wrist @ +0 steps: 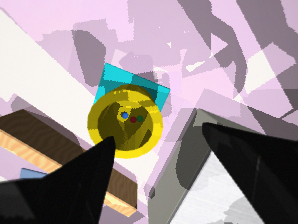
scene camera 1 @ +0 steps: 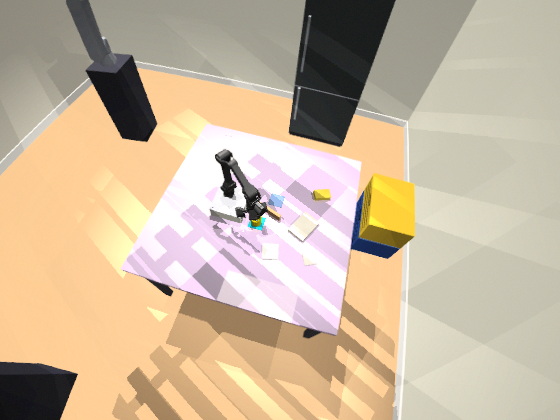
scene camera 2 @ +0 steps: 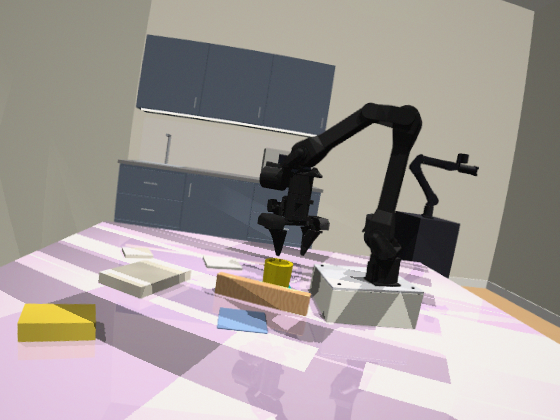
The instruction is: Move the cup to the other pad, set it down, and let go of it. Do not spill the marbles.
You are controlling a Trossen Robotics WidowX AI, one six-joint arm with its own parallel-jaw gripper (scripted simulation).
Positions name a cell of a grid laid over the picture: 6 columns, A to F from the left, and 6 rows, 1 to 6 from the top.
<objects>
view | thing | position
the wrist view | gripper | D4
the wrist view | yellow cup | C4
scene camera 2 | gripper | D4
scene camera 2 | yellow cup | C4
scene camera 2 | grey slab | B4
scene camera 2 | light blue pad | C5
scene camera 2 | wooden block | C5
</objects>
